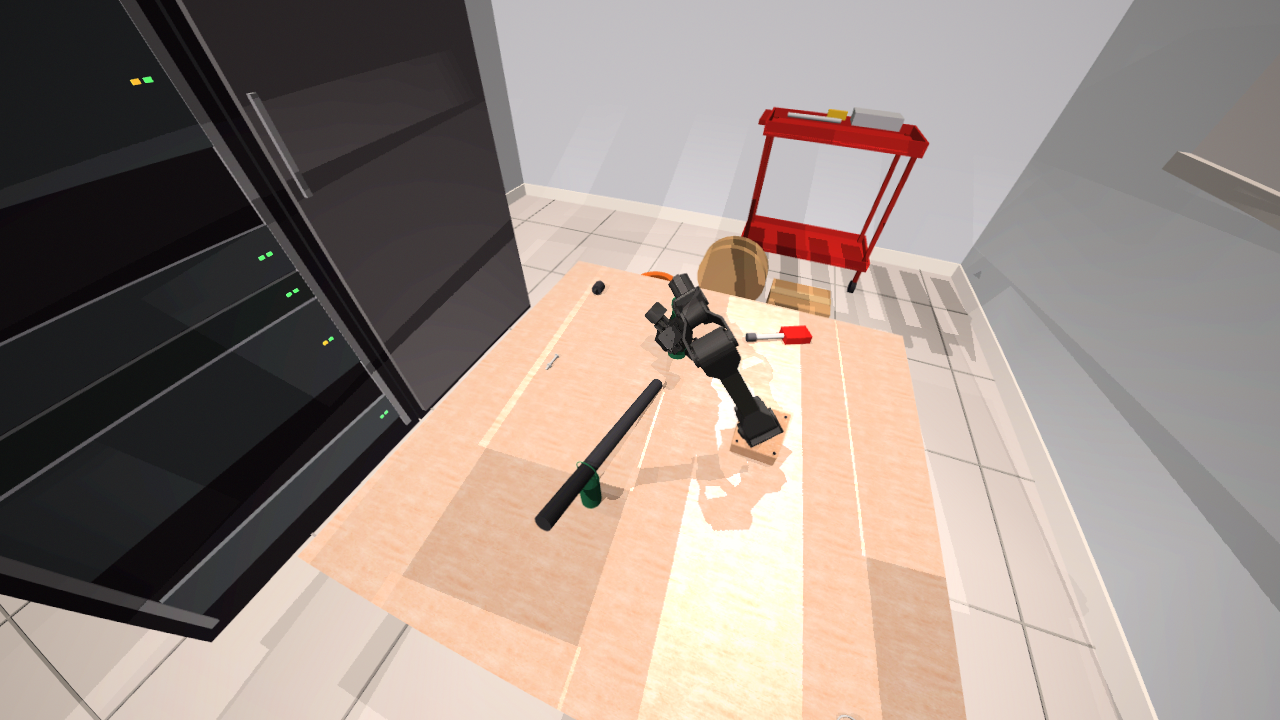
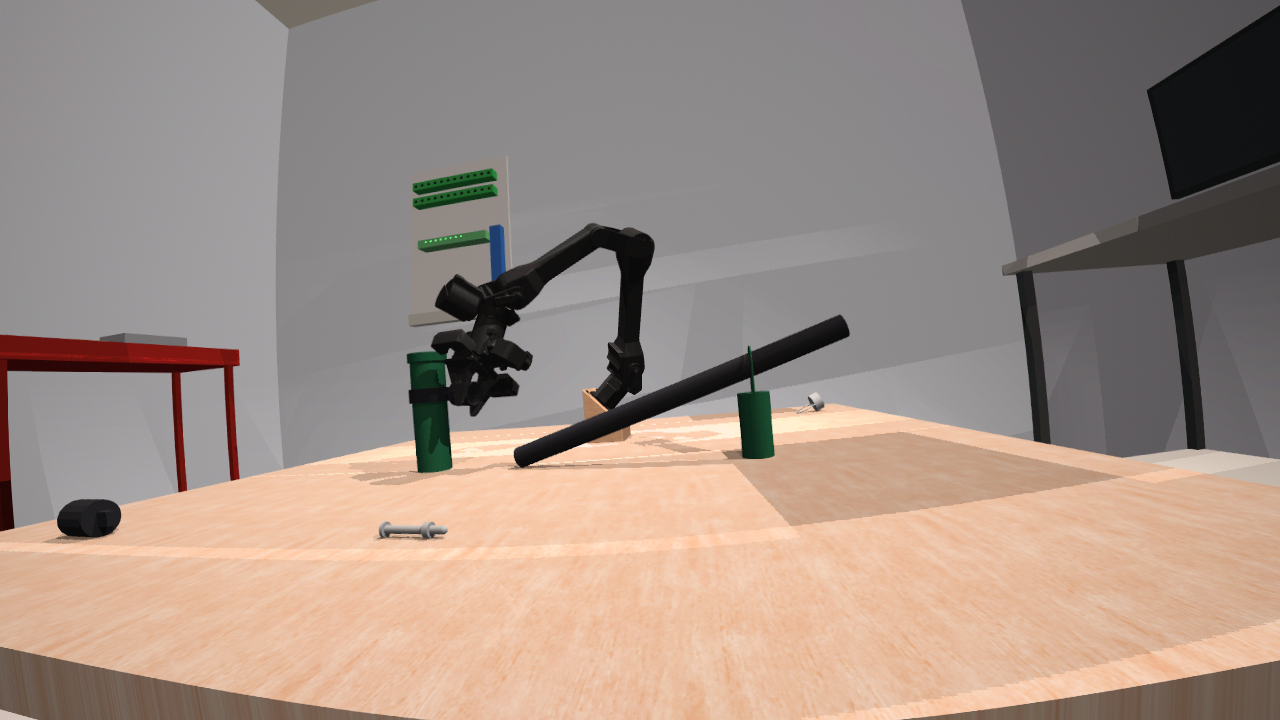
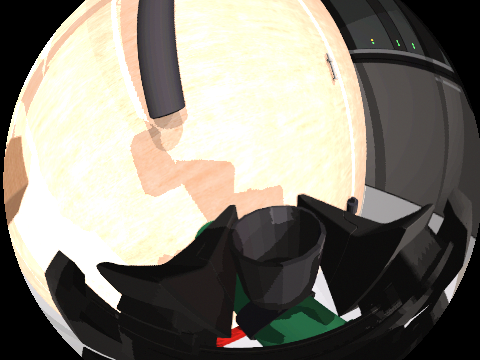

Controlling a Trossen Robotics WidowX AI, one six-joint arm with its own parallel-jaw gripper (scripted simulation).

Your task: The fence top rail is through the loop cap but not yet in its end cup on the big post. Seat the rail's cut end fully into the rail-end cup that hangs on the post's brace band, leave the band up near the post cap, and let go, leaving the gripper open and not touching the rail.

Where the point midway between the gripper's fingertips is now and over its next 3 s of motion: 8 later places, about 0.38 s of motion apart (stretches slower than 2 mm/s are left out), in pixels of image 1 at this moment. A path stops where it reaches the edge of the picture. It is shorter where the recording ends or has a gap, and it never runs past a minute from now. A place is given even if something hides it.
My gripper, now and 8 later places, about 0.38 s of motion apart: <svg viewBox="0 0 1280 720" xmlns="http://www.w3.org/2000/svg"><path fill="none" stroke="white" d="M660 344L662 345L663 346L662 345L659 344L656 343L652 344L649 347L645 351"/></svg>
